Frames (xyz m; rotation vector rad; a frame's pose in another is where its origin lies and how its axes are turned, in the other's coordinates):
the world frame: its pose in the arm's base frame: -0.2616 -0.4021 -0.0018 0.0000 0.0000 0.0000
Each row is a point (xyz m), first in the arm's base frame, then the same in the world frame.
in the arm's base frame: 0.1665 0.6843 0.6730
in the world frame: 0.4281 1.0864 0.6748
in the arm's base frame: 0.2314 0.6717 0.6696
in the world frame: 0.4930 1.0738 0.6714
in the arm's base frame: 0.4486 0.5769 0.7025
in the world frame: 0.7102 0.9790 0.7043
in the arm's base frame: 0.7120 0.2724 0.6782
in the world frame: 0.9736 0.6745 0.6800
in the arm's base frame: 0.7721 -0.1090 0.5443
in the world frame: 1.0337 0.2931 0.5461
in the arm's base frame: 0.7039 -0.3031 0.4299
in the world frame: 0.9655 0.0990 0.4317
